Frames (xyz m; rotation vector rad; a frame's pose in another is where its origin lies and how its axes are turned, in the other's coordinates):
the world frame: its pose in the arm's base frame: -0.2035 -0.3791 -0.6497 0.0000 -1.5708 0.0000
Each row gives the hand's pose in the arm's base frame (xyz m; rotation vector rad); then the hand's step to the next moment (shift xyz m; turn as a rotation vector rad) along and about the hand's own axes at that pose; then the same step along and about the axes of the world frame.
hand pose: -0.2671 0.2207 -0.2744 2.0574 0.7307 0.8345
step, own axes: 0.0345 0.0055 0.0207 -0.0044 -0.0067 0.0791
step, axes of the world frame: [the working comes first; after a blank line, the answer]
step, axes of the arm's base frame: 0.0382 0.0128 0.0052 0.0558 -0.0348 -0.0447

0.0052 0.0128 -0.0382 -0.0447 -0.0348 -0.0558
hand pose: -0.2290 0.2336 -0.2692 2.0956 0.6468 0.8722
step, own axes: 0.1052 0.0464 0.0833 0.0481 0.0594 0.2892
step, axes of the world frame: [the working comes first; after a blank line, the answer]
step, axes of the arm's base frame: 0.1372 0.0065 0.0361 0.2580 -0.1328 -0.0727

0.0361 0.0065 -0.1372 -0.0727 -0.1328 -0.2580
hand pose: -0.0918 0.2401 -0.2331 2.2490 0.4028 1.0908
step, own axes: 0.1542 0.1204 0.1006 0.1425 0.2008 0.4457
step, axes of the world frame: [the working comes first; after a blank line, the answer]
step, axes of the arm's base frame: 0.1755 -0.0541 0.1211 0.4409 -0.2547 -0.0014

0.1211 -0.0541 -0.1755 -0.0014 -0.2547 -0.4409
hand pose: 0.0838 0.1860 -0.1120 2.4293 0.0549 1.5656
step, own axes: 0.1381 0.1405 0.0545 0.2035 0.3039 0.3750
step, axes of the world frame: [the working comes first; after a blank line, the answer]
step, axes of the arm's base frame: 0.0929 -0.1234 0.1340 0.3923 -0.3311 0.1043

0.1340 -0.1234 -0.0929 0.1043 -0.3311 -0.3923
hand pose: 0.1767 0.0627 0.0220 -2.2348 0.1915 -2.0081
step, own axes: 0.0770 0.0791 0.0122 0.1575 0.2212 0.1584
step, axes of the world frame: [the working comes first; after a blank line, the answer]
step, axes of the arm's base frame: 0.0197 -0.0916 0.0596 0.1727 -0.2441 0.0972

0.0596 -0.0916 -0.0197 0.0971 -0.2441 -0.1727
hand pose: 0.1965 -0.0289 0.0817 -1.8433 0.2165 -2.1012
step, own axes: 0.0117 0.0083 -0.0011 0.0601 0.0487 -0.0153
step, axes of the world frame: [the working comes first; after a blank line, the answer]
step, axes of the arm's base frame: -0.0010 -0.0119 0.0080 -0.0139 -0.0679 0.0377

0.0080 -0.0119 0.0010 0.0377 -0.0679 0.0139
